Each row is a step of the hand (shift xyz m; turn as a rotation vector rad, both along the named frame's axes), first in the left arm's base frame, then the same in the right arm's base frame.
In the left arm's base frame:
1: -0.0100 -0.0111 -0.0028 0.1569 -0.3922 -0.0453
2: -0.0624 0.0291 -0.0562 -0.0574 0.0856 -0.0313
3: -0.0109 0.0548 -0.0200 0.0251 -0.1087 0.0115
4: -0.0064 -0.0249 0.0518 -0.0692 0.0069 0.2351
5: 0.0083 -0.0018 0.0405 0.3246 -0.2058 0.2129
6: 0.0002 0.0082 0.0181 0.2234 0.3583 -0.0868
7: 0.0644 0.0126 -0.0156 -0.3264 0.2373 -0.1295
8: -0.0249 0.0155 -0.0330 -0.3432 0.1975 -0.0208
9: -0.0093 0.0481 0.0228 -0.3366 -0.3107 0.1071
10: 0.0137 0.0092 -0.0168 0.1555 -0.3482 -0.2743
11: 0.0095 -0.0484 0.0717 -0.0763 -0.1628 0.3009
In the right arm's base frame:
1: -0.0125 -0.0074 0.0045 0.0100 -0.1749 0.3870
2: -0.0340 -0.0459 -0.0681 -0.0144 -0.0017 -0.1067
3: 0.0142 0.0008 -0.0576 -0.0191 -0.0275 0.1070
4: -0.0259 0.0384 0.0346 -0.1107 0.2155 0.0377
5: -0.0018 0.0375 0.0174 0.1743 0.1451 0.3763
6: -0.0007 0.0198 -0.0014 0.3510 0.0675 -0.2410
7: 0.0663 -0.0052 0.0111 -0.1824 -0.0563 -0.3784
8: -0.0099 -0.0267 -0.0337 -0.2354 0.0286 -0.3178
9: 0.0041 0.0382 -0.0380 -0.4408 -0.0393 0.1595
10: 0.0194 -0.0112 -0.0074 0.0738 -0.3712 0.2783
11: -0.0243 0.0494 0.0674 -0.1926 0.2136 0.2004

